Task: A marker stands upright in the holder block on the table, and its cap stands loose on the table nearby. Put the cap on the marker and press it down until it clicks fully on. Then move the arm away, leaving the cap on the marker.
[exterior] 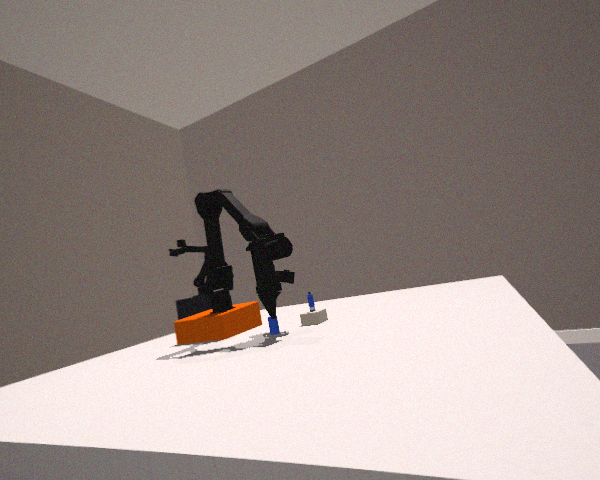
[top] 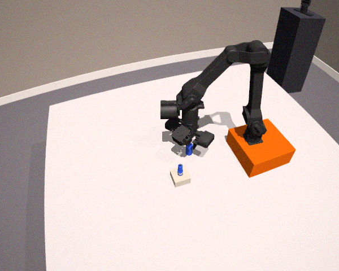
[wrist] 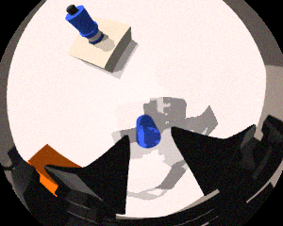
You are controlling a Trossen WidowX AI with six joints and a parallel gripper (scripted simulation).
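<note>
My gripper tip is now 20 mm above the blue marker cap. Also, from my gripper tip: holder block (120 mm to the left, 60 mm ahead, 30 mm below).
</note>
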